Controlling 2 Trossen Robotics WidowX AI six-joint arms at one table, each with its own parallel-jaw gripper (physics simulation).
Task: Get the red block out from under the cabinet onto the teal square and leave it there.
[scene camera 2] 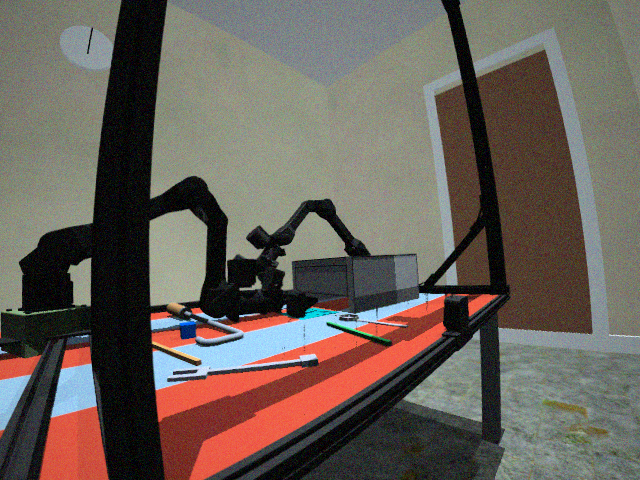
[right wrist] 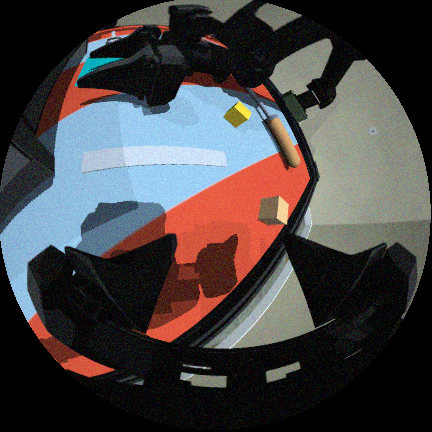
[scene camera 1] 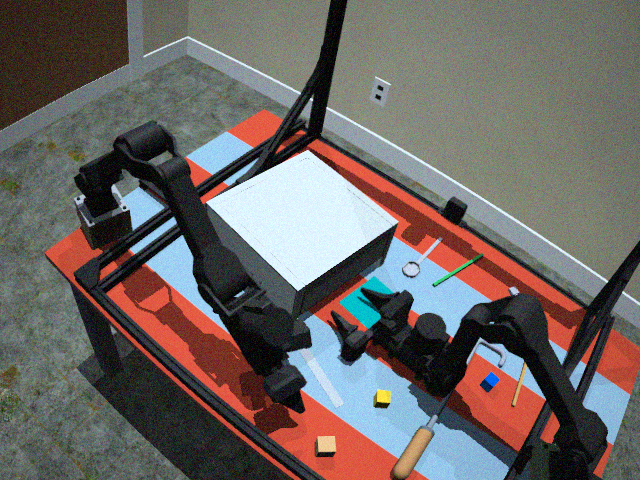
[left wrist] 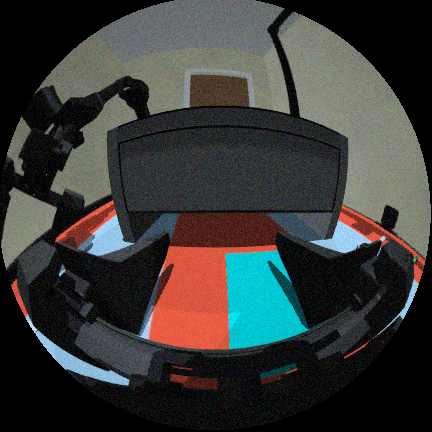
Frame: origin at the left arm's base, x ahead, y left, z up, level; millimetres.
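Seen in the pictures: left gripper, fingertip midpoint: [scene camera 2: 307,298] [scene camera 1: 346,300] [left wrist: 223,238]; right gripper, fingertip midpoint: [right wrist: 232,239] [scene camera 1: 293,399]; left arm's base at its link origin: [scene camera 2: 47,308] [right wrist: 299,102] [scene camera 1: 564,469]; right arm's base at its link origin: [scene camera 1: 101,203].
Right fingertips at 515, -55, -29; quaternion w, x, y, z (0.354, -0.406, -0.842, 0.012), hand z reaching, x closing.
Pixels of each thing's top centre, then the offset from my right fingertips to it, as dx, dy, dz. "spot": a spot on its surface instead.
- grey cabinet at its top centre: [left wrist: 228,135] [scene camera 1: 303,211] [scene camera 2: 352,257] +70, -352, +100
- teal square at a spot on its surface: [left wrist: 260,300] [scene camera 1: 365,313] spot: -100, -245, -35
- yellow cube at its top centre: [right wrist: 243,109] [scene camera 1: 384,396] -158, -53, -10
- wooden cube at its top centre: [right wrist: 282,210] [scene camera 1: 326,443] -73, +67, -5
- white strip at its top centre: [right wrist: 160,154] [scene camera 1: 319,374] -35, -83, -34
- wooden-handled tool at a spot on its surface: [scene camera 1: 413,451] spot: -225, +50, -2
- blue cube at its top centre: [scene camera 1: 492,379] [scene camera 2: 187,323] -373, -137, -10
- ring-ended tool at its top centre: [scene camera 2: 370,318] [scene camera 1: 425,254] -211, -441, -27
- green stick at its top centre: [scene camera 2: 353,330] [scene camera 1: 459,268] -296, -424, -28
The grey cabinet [scene camera 1: 305,217] [scene camera 2: 382,273] [left wrist: 230,170] has a pale top and a low opening along the bottom of its front. The teal square [scene camera 1: 356,307] [scene camera 2: 315,313] [left wrist: 260,300] [right wrist: 95,67] lies flat in front of that opening. My left gripper [scene camera 1: 349,302] [left wrist: 223,238] is open and empty, low before the cabinet; its fingers stand either side of a stretch of red stripe and part of the teal square. The red block cannot be made out in any view; the space under the cabinet is dark and partly hidden. My right gripper [right wrist: 232,239] is open and empty, in front of the cabinet's left side.
A yellow cube [scene camera 1: 382,398] [right wrist: 237,114], a wooden cube [scene camera 1: 325,446] [right wrist: 273,210], a white strip [scene camera 1: 323,379] and a wooden-handled tool [scene camera 1: 413,451] lie in front. A blue cube [scene camera 1: 490,381] lies right. A ring-ended tool [scene camera 1: 411,269] and green stick [scene camera 1: 458,270] lie behind the left gripper.
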